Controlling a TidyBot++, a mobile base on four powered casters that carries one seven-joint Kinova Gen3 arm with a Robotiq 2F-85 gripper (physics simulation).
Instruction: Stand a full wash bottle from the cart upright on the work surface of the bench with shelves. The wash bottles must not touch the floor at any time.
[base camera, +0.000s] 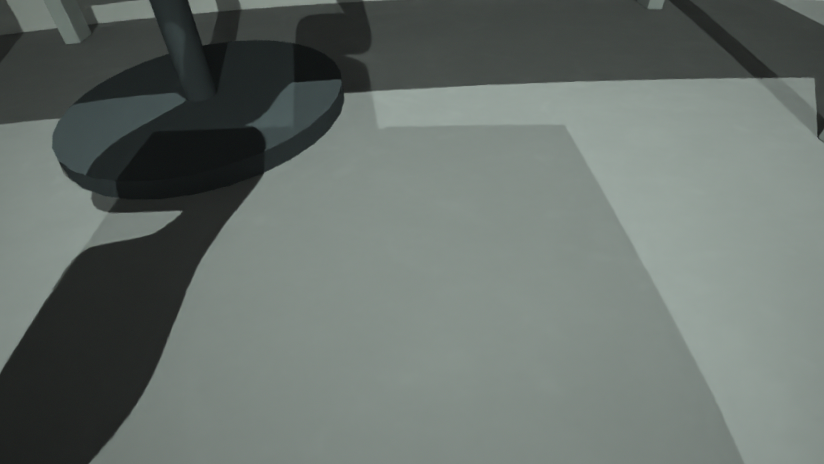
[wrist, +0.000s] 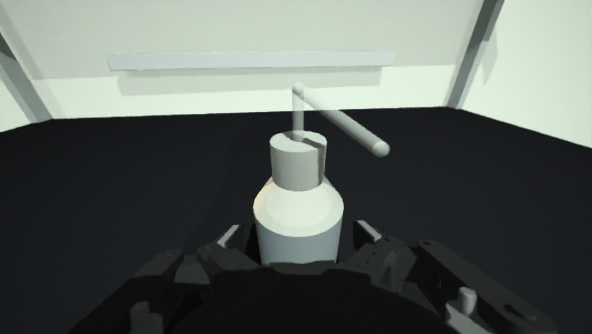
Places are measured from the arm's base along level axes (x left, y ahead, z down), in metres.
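Where they show: gripper, between the fingertips: (wrist: 298, 234).
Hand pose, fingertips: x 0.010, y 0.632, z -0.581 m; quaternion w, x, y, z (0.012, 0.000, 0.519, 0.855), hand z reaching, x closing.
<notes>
Each offset is from my fingertips to the centre of the thing. "spot": to the spot under its first point. Level surfaces: height alone.
A wash bottle @[dx -0.006, dy -0.011, dz -0.023 m] (wrist: 299, 207) with a white shoulder, a grey cap and a bluish lower body stands upright in the middle of the wrist view. Its clear spout points to the right and toward the camera. It is over the black work surface @[dz +0.063 m] (wrist: 125, 175) of the bench; its foot is hidden behind the gripper's body. My gripper (wrist: 298, 234) is open, with one finger on each side of the bottle and a gap to it on both sides. The cart does not show in these views.
Two grey uprights (wrist: 479, 55) (wrist: 22, 90) stand at the back corners of the work surface. A pale rail (wrist: 250, 60) runs along the wall behind. In the base camera view, a round dark stool base (base camera: 132, 118) is on the floor at the upper left, and bench legs @[spot: dx +0.809, dy +0.499, dz +0.934 m] (base camera: 70, 25) show behind it.
</notes>
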